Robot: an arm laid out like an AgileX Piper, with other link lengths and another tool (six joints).
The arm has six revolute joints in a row. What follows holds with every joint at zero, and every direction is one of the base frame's. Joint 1 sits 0.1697 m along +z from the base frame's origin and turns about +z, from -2.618 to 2.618 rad. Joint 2 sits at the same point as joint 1 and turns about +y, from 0 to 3.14 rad. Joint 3 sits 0.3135 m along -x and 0.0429 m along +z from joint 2 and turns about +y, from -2.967 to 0 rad. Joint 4 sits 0.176 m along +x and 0.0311 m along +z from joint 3 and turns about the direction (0.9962, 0, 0.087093), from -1.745 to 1.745 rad. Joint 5 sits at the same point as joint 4 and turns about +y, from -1.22 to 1.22 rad. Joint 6 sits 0.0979 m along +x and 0.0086 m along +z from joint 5 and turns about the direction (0.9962, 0, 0.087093), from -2.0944 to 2.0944 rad. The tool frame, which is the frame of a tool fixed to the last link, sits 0.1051 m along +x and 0.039 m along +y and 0.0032 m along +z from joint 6; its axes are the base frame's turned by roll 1.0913, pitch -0.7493 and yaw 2.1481 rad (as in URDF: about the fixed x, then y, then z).
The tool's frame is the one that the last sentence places.
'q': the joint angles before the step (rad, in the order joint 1, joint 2, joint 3, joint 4, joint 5, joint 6). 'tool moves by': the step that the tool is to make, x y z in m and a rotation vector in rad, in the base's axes. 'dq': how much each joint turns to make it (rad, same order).
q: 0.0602 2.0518 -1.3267 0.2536 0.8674 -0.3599
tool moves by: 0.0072 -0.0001 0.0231 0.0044 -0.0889 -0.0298
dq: 0.0000 -0.0682 0.0023 0.0001 -0.0287 0.0245
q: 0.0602 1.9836 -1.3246 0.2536 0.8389 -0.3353
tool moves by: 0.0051 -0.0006 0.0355 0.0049 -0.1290 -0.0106
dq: 0.0000 -0.0999 0.0003 0.0001 -0.0311 0.0040
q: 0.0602 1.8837 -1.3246 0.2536 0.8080 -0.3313
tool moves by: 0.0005 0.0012 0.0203 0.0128 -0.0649 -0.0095
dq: 0.0001 -0.0544 0.0001 0.0104 -0.0121 0.0025
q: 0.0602 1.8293 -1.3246 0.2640 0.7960 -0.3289
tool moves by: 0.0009 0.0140 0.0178 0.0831 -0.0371 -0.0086
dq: 0.0001 -0.0278 -0.0028 0.1032 -0.0035 -0.0364
